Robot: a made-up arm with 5 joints.
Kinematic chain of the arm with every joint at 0, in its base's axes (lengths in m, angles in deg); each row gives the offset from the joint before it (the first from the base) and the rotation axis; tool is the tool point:
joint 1: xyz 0 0 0.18 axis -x
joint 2: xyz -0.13 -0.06 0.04 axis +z
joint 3: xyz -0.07 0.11 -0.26 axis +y
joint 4: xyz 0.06 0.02 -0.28 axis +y
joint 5: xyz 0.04 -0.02 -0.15 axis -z
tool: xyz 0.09 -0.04 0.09
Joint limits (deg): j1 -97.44..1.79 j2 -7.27..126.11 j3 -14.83..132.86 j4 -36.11..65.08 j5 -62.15..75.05
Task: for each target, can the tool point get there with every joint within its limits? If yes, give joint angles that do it. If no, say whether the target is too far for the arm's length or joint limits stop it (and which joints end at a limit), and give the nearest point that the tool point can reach.
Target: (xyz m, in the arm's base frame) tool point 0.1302 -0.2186 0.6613
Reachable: no: joint limits stop it (at a limit: joint 1, joint 2, joint 3, joint 4) | nearest point 0.0747 -0.3769 0.2011 | short by 0.490 m
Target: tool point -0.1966 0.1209 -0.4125
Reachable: yes | joints -15.81 16.21 22.19 6.32 27.55
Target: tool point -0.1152 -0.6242 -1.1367
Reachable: no: too far | nearest point -0.1235 -0.3022 -0.4575 | short by 0.752 m
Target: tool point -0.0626 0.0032 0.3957
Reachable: no: joint limits stop it (at a limit: joint 1, joint 3, joint 4) | nearest point -0.0757 0.3817 0.3915 | short by 0.379 m
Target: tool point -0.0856 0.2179 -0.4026
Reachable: yes | joints -65.77 102.19 80.66 2.08 23.66
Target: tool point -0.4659 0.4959 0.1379
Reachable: yes | joints -87.50 9.10 75.57 -9.53 -13.53
